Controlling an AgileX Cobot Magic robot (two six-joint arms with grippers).
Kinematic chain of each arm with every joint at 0, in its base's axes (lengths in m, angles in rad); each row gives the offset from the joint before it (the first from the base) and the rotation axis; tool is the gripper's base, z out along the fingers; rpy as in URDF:
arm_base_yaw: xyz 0 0 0.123 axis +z
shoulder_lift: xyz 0 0 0 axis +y
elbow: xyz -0.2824 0 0.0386 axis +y
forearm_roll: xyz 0.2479 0 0.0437 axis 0.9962 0 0.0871
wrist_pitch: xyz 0 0 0 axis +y
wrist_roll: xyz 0.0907 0 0.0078 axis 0.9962 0 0.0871
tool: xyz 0 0 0 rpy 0 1.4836 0
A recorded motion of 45 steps. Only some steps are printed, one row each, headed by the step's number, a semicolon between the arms.
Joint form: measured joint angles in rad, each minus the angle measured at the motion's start. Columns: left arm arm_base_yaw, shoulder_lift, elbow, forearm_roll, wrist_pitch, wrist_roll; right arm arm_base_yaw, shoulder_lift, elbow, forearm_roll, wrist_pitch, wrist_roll.
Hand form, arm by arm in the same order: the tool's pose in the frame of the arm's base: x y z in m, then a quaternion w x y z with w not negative. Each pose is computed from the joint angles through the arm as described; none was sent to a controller.
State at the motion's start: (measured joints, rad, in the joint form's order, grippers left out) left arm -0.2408 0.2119 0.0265 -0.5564 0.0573 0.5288; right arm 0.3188 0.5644 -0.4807 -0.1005 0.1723 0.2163
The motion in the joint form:
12: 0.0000 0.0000 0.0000 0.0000 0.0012 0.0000; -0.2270 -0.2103 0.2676 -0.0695 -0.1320 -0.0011
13: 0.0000 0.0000 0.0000 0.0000 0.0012 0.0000; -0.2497 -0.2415 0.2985 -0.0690 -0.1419 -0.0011
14: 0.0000 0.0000 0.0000 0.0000 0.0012 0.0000; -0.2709 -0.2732 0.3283 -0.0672 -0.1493 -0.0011
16: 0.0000 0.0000 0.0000 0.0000 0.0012 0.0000; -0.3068 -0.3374 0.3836 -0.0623 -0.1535 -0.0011
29: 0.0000 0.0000 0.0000 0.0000 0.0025 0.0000; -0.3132 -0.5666 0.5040 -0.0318 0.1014 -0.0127
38: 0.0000 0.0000 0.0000 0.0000 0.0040 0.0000; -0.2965 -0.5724 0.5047 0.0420 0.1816 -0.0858
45: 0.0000 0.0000 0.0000 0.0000 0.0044 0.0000; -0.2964 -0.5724 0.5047 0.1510 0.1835 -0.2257
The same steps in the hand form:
12: 0.0696 -0.0201 0.1858 0.62531 0.09240 0.76889 -0.09625; 0.0904 0.0077 0.2569 0.67187 -0.01488 0.73924 0.04362
13: 0.0696 -0.0201 0.1858 0.62531 0.09240 0.76889 -0.09625; 0.0866 0.0055 0.2500 0.67598 -0.00685 0.73596 0.03698
14: 0.0696 -0.0201 0.1858 0.62531 0.09240 0.76889 -0.09625; 0.0828 0.0036 0.2432 0.67965 0.00118 0.73287 0.03105
16: 0.0696 -0.0201 0.1858 0.62531 0.09240 0.76889 -0.09625; 0.0759 0.0006 0.2297 0.68480 0.01577 0.72826 0.02096
29: 0.0696 -0.0201 0.1857 0.62485 0.09266 0.76921 -0.09645; 0.0553 -0.0030 0.1808 0.63085 0.03861 0.77485 0.01196
38: 0.0695 -0.0202 0.1856 0.62431 0.09296 0.76957 -0.09668; 0.0533 -0.0007 0.1736 0.60030 0.02739 0.79902 0.02130
45: 0.0695 -0.0202 0.1855 0.62417 0.09304 0.76967 -0.09674; 0.0532 0.0028 0.1734 0.59933 0.00094 0.80010 0.02513

